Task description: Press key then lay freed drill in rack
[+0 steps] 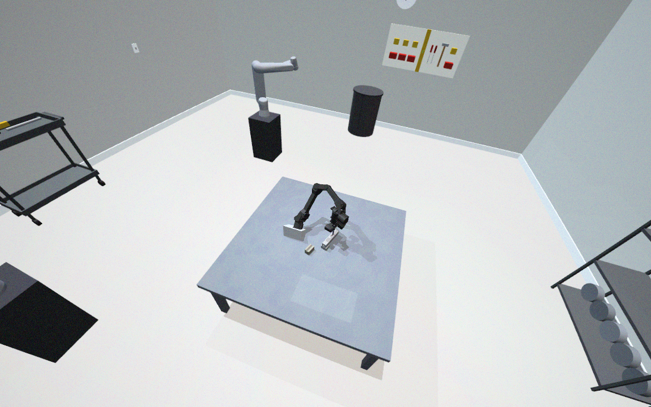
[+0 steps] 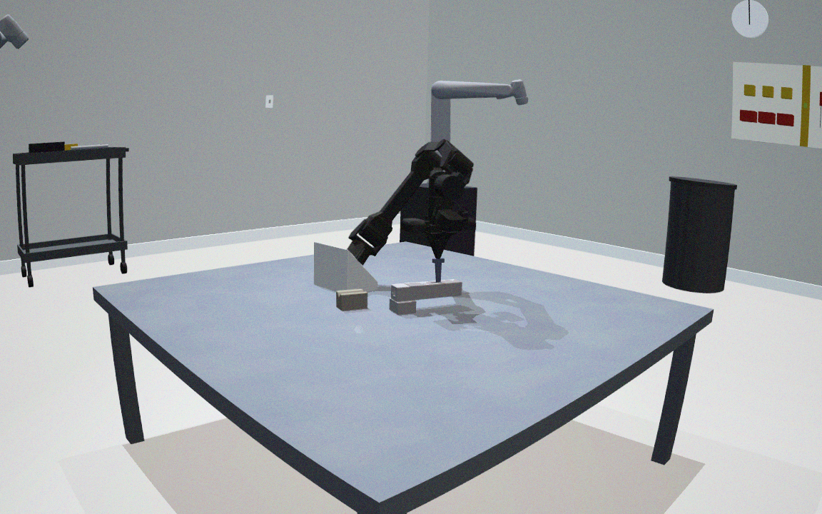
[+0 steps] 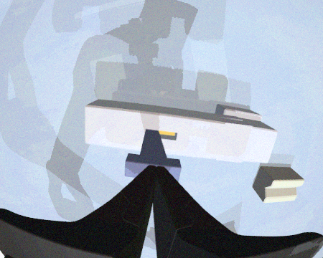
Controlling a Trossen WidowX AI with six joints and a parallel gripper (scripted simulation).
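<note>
Right now my gripper tip is 30 mm above the dark key. From my gripper tip the other things lie so: grey housing block (90 mm below, 30 mm to the right, 10 mm behind); then tan rack (170 mm to the right, 130 mm behind, 110 mm below); then drill (80 mm below, 50 mm to the right, 10 mm behind).
</note>
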